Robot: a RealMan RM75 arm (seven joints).
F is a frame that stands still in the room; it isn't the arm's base.
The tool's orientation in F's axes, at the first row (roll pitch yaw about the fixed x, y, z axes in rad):
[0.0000 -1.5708 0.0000]
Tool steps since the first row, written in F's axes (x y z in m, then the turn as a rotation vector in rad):
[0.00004 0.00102 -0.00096 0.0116 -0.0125 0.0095]
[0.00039 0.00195 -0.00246 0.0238 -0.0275 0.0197]
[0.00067 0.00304 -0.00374 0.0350 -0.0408 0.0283]
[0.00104 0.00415 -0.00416 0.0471 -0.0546 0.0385]
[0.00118 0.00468 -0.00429 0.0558 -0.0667 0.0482]
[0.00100 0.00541 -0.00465 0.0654 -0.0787 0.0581]
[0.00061 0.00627 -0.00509 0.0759 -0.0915 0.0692]
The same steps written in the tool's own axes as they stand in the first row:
[-0.00096 0.00102 -0.00004 0.0095 -0.0125 -0.0116]
[-0.00246 0.00195 -0.00039 0.0197 -0.0275 -0.0238]
[-0.00374 0.00304 -0.00067 0.0283 -0.0408 -0.0350]
[-0.00416 0.00415 -0.00104 0.0385 -0.0546 -0.0471]
[-0.00429 0.00468 -0.00118 0.0482 -0.0667 -0.0558]
[-0.00465 0.00541 -0.00100 0.0581 -0.0787 -0.0654]
[-0.00509 0.00627 -0.00061 0.0692 -0.0915 -0.0759]

